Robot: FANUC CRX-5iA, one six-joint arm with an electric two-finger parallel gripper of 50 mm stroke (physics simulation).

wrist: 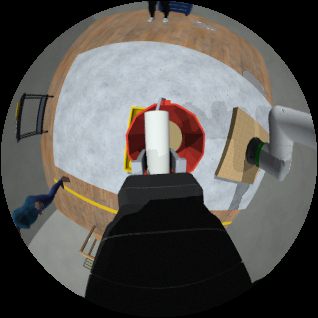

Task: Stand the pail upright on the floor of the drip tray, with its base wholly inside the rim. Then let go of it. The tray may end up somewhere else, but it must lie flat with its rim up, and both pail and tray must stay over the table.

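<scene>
The red pail shows in the wrist view from above, mouth up, with its tan inner bottom visible and a white cylindrical grip on its wire handle across the mouth. My gripper is shut on the white handle grip, with one finger on each side. The yellow drip tray shows beyond the pail, its left side and upper left corner sticking out past the pail's rim. The pail hides the rest of the tray. The gap between the pail's base and the tray floor is hidden.
A tan board is on the right, with a light grey arm with a green ring against it. The grey table top extends around the pail. A person is at the lower left, one hand near the table's edge.
</scene>
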